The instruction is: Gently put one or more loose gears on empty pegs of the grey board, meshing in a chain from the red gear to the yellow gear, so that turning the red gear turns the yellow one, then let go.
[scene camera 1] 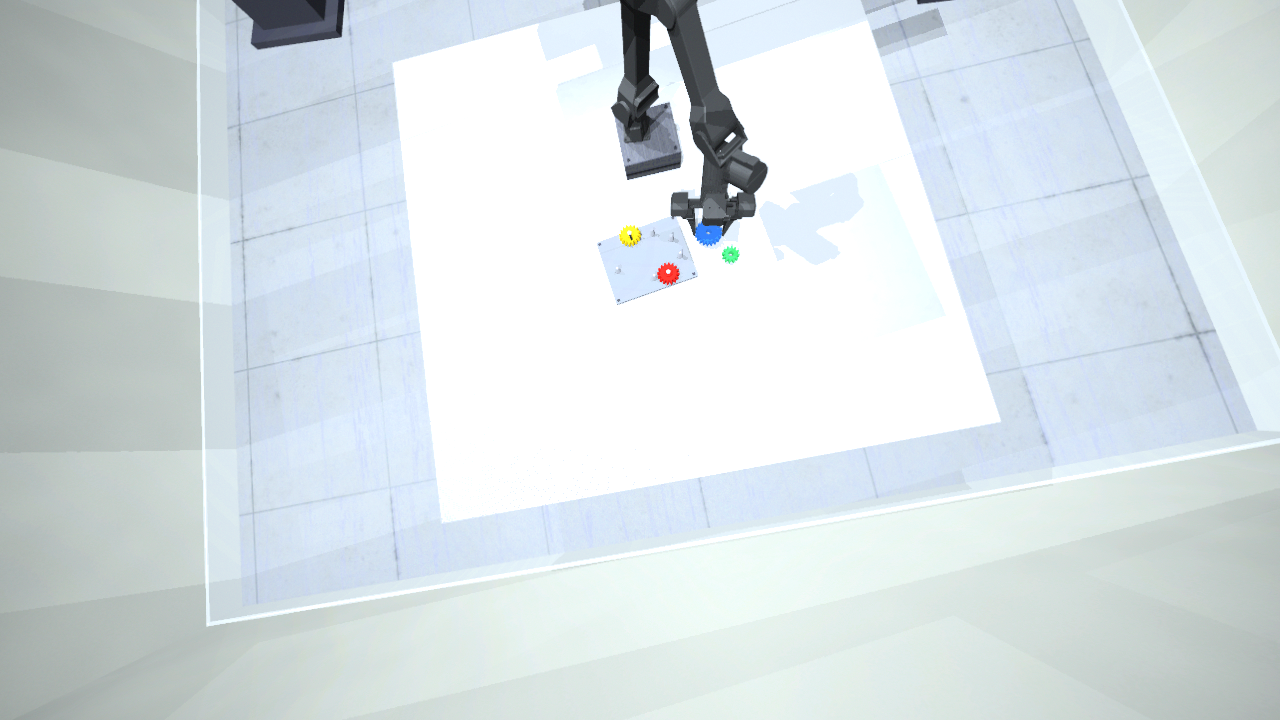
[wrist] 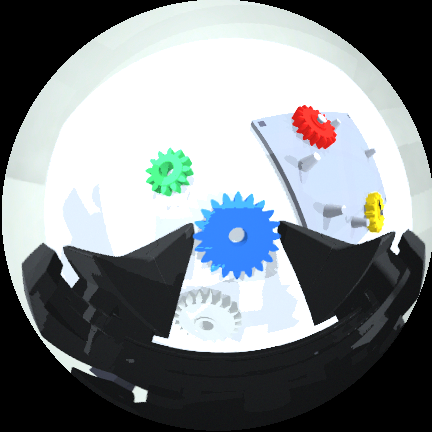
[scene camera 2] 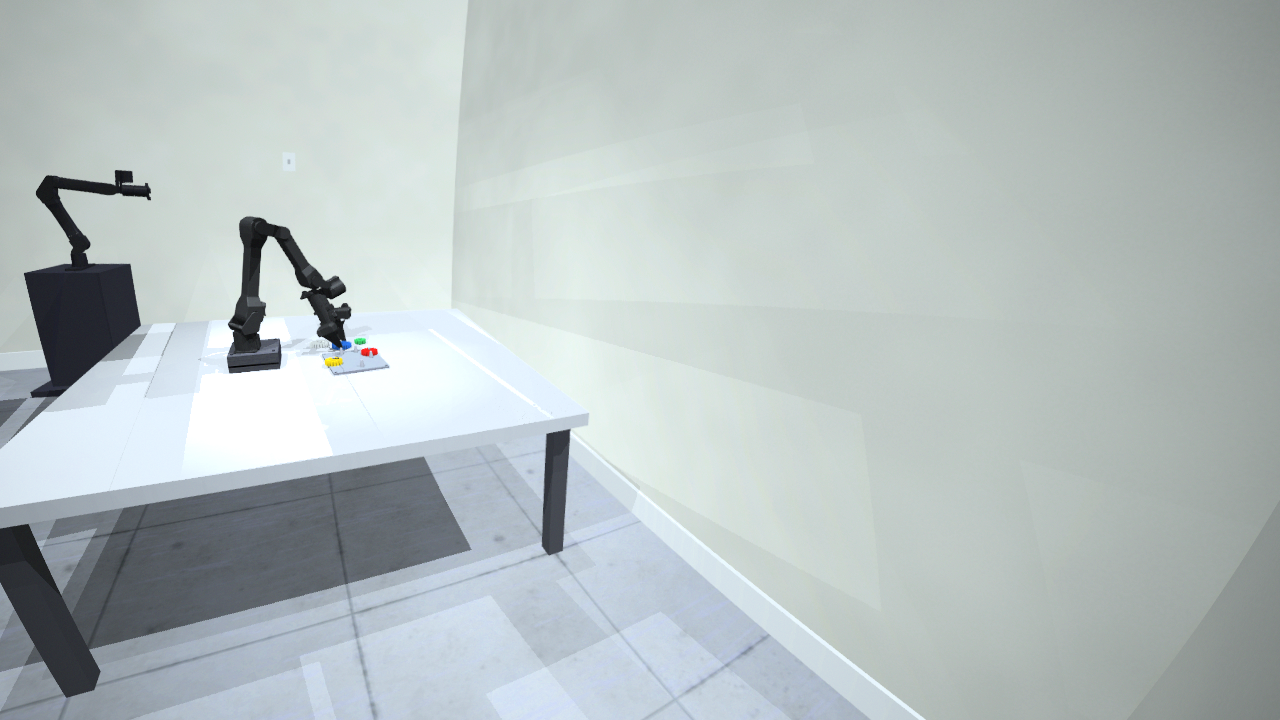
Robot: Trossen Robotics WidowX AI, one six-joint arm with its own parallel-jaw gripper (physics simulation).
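Where they show: gripper, fingertip midpoint: [scene camera 1: 708, 235] [wrist: 236, 227] [scene camera 2: 343, 345]; arm's base, link origin: [scene camera 1: 636, 129] [scene camera 2: 247, 349].
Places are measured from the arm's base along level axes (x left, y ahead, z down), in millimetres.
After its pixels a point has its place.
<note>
My gripper [scene camera 1: 709, 231] @[z 45, x 161, y 268 mm] [scene camera 2: 339, 346] @[z 45, x 161, y 268 mm] [wrist: 236, 227] @[z 45, x 161, y 268 mm] is shut on the blue gear [scene camera 1: 708, 237] @[z 38, x 160, y 277 mm] [scene camera 2: 344, 345] @[z 39, x 136, y 274 mm] [wrist: 220, 252] @[z 38, x 175, y 251 mm], with a fingertip at each side of its teeth. The gear is low by the table, right of the grey board [scene camera 1: 637, 279] @[z 48, x -19, y 366 mm] [scene camera 2: 359, 366] @[z 48, x -68, y 333 mm] [wrist: 332, 177] @[z 48, x 51, y 301 mm] in scene camera 1; whether it touches the table is unclear. The red gear [scene camera 1: 667, 274] @[z 30, x 55, y 365 mm] [scene camera 2: 369, 351] @[z 33, x 38, y 361 mm] [wrist: 311, 126] @[z 33, x 73, y 350 mm] and yellow gear [scene camera 1: 631, 235] @[z 31, x -27, y 259 mm] [scene camera 2: 333, 362] @[z 36, x -53, y 255 mm] [wrist: 373, 212] @[z 33, x -9, y 256 mm] sit on the board, apart, with several bare pegs. The small green gear [scene camera 1: 730, 255] @[z 39, x 209, y 329 mm] [scene camera 2: 359, 341] @[z 43, x 193, y 320 mm] [wrist: 179, 172] @[z 39, x 199, y 316 mm] lies loose.
A white gear [scene camera 2: 318, 343] @[z 41, x 179, y 182 mm] [wrist: 226, 320] @[z 41, x 179, y 184 mm] lies loose near the blue gear, on the arm's side. The arm's base [scene camera 1: 651, 156] @[z -2, x 33, y 77 mm] [scene camera 2: 255, 357] @[z 12, x -44, y 31 mm] stands on the white table [scene camera 1: 554, 402] @[z 56, x -236, y 658 mm] [scene camera 2: 429, 402] @[z 56, x -368, y 527 mm] behind the board. Another arm [scene camera 2: 60, 214] stands on a dark pedestal beyond the table.
</note>
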